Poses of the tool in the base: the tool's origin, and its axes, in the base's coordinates. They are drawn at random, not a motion.
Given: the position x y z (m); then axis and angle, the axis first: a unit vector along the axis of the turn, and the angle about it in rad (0 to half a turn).
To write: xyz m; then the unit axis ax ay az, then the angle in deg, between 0 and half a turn. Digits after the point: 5 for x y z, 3 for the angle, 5 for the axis.
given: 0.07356 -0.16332 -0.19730 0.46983 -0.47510 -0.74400 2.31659
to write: 0.07356 -0.16332 -0.19730 0.46983 -0.47510 -0.74400 132.731
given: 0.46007 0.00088 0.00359 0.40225 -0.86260 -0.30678 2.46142
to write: 0.46007 0.00088 0.00359 0.40225 -0.86260 -0.30678 141.029
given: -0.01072 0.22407 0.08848 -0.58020 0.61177 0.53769 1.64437
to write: -0.01072 0.22407 0.08848 -0.58020 0.61177 0.53769 94.215
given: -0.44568 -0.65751 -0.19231 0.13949 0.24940 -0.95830 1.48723
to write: -0.44568 -0.65751 -0.19231 0.13949 0.24940 -0.95830 85.212
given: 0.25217 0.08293 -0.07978 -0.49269 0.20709 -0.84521 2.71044
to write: 0.25217 0.08293 -0.07978 -0.49269 0.20709 -0.84521 155.297
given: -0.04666 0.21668 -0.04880 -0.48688 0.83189 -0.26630 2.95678
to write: -0.04666 0.21668 -0.04880 -0.48688 0.83189 -0.26630 169.411
